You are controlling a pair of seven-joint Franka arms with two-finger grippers.
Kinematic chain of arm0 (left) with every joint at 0, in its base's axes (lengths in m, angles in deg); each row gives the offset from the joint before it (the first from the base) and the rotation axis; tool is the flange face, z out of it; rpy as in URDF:
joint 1: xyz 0 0 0.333 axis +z
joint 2: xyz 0 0 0 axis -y
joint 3: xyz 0 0 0.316 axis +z
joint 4: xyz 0.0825 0 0 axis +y
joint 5: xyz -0.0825 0 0.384 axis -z
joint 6: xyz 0 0 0 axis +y
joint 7: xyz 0.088 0 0 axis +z
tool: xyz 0 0 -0.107 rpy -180 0 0
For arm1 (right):
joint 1: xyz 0 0 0.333 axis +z
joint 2: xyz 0 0 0 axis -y
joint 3: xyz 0 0 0.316 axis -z
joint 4: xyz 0.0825 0 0 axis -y
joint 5: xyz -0.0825 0 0.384 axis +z
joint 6: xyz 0 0 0 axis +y
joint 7: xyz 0.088 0 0 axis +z
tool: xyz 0 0 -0.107 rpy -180 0 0
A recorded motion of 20 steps. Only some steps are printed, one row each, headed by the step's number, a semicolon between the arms.
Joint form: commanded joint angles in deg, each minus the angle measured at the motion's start. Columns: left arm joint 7, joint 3, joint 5, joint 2, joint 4, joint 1, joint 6; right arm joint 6, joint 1, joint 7, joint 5, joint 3, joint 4, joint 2.
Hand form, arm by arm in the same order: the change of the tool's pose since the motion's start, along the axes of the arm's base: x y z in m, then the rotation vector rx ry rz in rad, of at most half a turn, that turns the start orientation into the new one. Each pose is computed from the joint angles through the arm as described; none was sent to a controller.
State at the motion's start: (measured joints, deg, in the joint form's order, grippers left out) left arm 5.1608 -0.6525 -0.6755 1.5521 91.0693 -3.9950 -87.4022; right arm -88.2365 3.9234 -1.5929 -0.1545 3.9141 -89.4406 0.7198
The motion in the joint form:
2: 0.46 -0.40 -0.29 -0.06 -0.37 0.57 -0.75; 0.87 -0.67 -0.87 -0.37 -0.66 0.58 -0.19
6: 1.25 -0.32 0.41 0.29 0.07 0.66 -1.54; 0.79 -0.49 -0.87 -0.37 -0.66 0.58 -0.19
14: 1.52 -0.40 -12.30 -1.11 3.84 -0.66 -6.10; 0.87 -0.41 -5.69 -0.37 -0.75 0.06 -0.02
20: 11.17 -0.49 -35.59 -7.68 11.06 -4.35 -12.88; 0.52 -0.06 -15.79 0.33 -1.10 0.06 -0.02
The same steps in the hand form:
2: 0.0020 0.0019 0.0036 0.0040 -0.0190 0.0109; -0.0005 -0.0007 0.0016 -0.0070 0.0083 -0.0156
6: 0.0016 0.0022 0.0045 -0.0088 -0.0303 0.0274; -0.0003 0.0010 0.0017 -0.0070 0.0069 -0.0125
14: 0.0157 0.0100 -0.0306 0.2114 -0.0423 -0.0122; -0.0015 0.0026 -0.0010 -0.0082 0.0139 -0.0936
20: 0.0453 -0.0010 -0.1320 0.6098 -0.0370 -0.0608; -0.0010 0.0106 -0.0005 0.0019 0.0086 -0.2573

